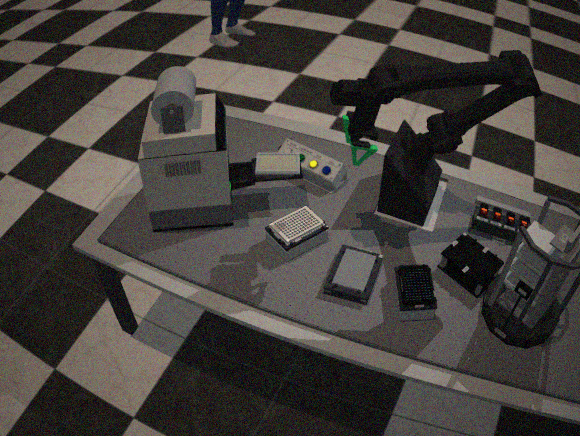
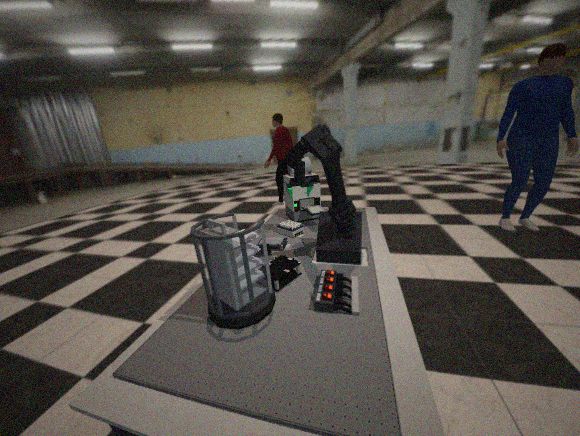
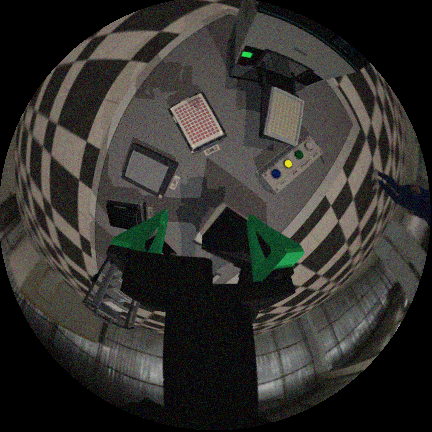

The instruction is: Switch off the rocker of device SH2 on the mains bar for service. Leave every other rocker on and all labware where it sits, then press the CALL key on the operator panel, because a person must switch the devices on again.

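Places are measured from the arm's base along level axes (x left, y back, z up), in metres.
Where they show: gripper, fingertip midpoint: [image 1: 352, 153] [image 2: 299, 197] [image 3: 207, 215]; arm's base, link origin: [image 1: 414, 151] [image 2: 346, 226].
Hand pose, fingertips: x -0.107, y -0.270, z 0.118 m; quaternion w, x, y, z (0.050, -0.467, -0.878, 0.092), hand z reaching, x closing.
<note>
Things, the pixels of their centre, and the offset from my fingertips. "spot": a spot on its surface instead.
- operator panel, surface spot: [image 3: 274, 185] spot: dx -0.104, dy +0.156, dz -0.195 m
- plate with red wells, body centre: [image 3: 196, 119] [image 1: 296, 225] [image 2: 290, 224] dx -0.099, dy -0.113, dz -0.206 m
- grey-topped plate, body centre: [image 1: 354, 269] [image 3: 144, 170] [image 2: 271, 241] dx +0.100, dy -0.159, dz -0.238 m
- black rack, body centre: [image 1: 416, 284] [image 3: 121, 217] dx +0.276, dy -0.157, dz -0.206 m
- tall device, surface spot: [image 1: 187, 187] spot: dx -0.383, dy -0.218, dz -0.109 m
- pale plate, body centre: [image 3: 285, 114] [image 1: 277, 163] [image 2: 315, 209] dx -0.239, dy +0.028, dz -0.142 m
- black block, body centre: [image 1: 471, 262] [image 3: 151, 256] [image 2: 279, 270] dx +0.399, dy +0.014, dz -0.231 m
The mains bar [image 1: 492, 227] [image 2: 320, 303] lies beyond the arm's base; several of its rockers glow orange, and the SH2 label cannot be read. The operator panel [image 1: 336, 181] [image 3: 274, 185] has green, yellow and blue keys; its lettering is too small to read. My gripper [image 1: 356, 142] [image 2: 300, 191] [image 3: 207, 215] is open and empty, in the air between the panel and the arm's base. A plate with red wells [image 1: 297, 225] [image 3: 197, 121], a grey-topped plate [image 1: 356, 270] [image 3: 146, 170] and a black rack [image 1: 416, 285] [image 3: 124, 214] sit on the table.
A tall device [image 1: 187, 187] holds a pale plate [image 1: 278, 164] [image 3: 284, 116] on its arm, close beside the panel. A black block [image 1: 471, 262] [image 2: 284, 270] and a barred carousel [image 1: 527, 335] [image 2: 240, 318] stand near the mains bar. A person in blue [image 2: 539, 110] stands beyond the table.
</note>
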